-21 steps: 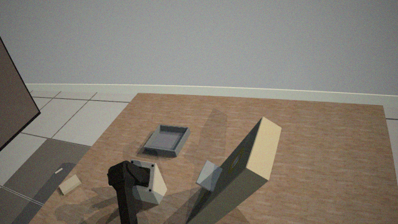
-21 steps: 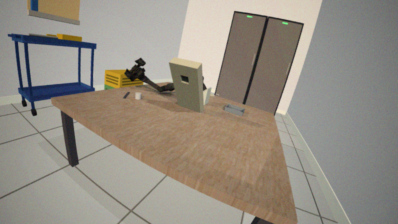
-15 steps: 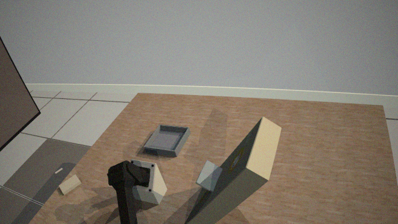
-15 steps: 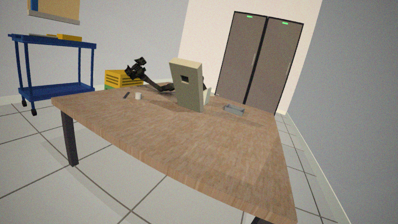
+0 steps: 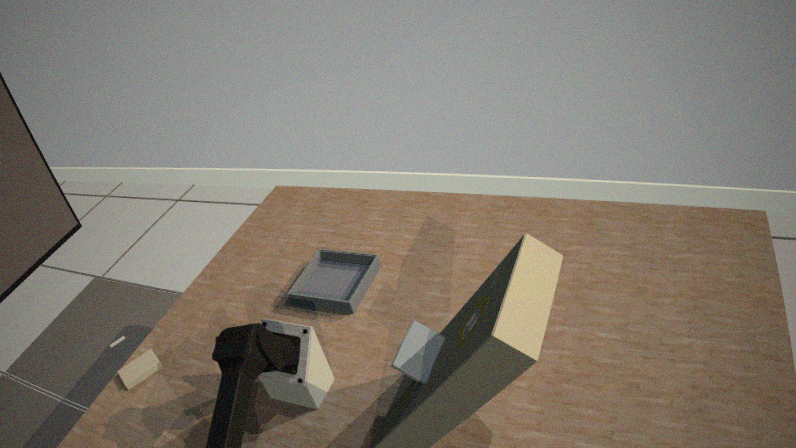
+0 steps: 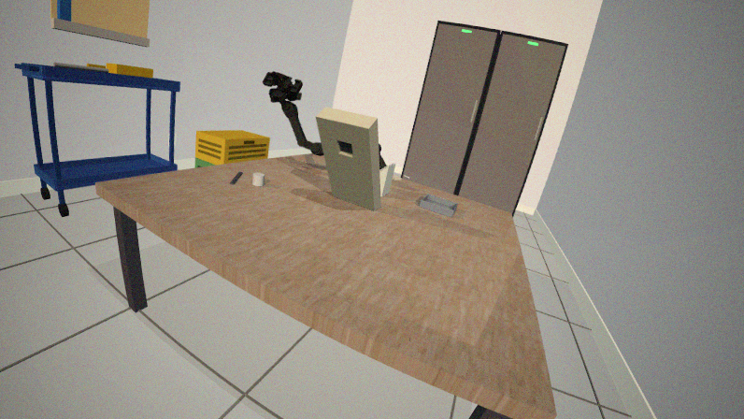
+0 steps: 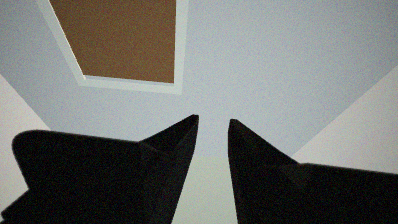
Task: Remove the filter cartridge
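Now: the round filter cartridge 14 cm ahead of my gripper tip, 49 cm to the left of it and 19 cm below it. Also, from my gripper tip: tray: 29 cm behind, 77 cm to the left, 42 cm below; service panel: 10 cm ahead, 49 cm to the left, 26 cm below.
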